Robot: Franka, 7 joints.
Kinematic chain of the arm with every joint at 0, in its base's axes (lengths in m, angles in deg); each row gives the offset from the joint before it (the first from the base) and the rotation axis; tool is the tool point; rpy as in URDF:
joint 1: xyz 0 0 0.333 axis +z
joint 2: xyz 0 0 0 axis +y
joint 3: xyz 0 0 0.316 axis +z
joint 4: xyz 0.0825 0 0 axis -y
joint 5: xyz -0.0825 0 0.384 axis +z
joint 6: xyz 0 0 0 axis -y
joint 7: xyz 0.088 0 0 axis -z
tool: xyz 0 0 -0.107 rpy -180 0 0
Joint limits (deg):
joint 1: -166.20..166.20
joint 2: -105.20..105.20
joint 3: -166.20..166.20
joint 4: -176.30..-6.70
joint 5: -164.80..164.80
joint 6: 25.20..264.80
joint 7: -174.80..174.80
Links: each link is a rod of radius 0.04 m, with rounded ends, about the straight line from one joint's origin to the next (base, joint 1, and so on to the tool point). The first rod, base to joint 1, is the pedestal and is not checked.
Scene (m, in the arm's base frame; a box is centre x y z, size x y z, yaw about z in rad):
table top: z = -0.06
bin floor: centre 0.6 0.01 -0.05 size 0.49 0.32 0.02 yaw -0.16
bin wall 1: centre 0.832 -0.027 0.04 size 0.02 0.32 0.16 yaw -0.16
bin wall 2: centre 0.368 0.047 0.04 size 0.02 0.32 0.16 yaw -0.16
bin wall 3: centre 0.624 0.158 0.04 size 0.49 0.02 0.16 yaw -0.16
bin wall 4: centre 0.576 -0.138 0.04 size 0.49 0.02 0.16 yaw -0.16
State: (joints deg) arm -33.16 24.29 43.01 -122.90 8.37 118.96 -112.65
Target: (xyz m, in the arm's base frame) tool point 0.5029 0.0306 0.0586
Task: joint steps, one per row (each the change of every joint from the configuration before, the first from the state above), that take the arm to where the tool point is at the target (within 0.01 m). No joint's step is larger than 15 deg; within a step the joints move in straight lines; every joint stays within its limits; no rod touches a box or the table.
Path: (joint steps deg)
1: 0.32 11.63 -5.86 2.57 -0.32 3.10 0.00
2: 0.33 11.64 -5.85 2.56 -0.32 3.10 0.00

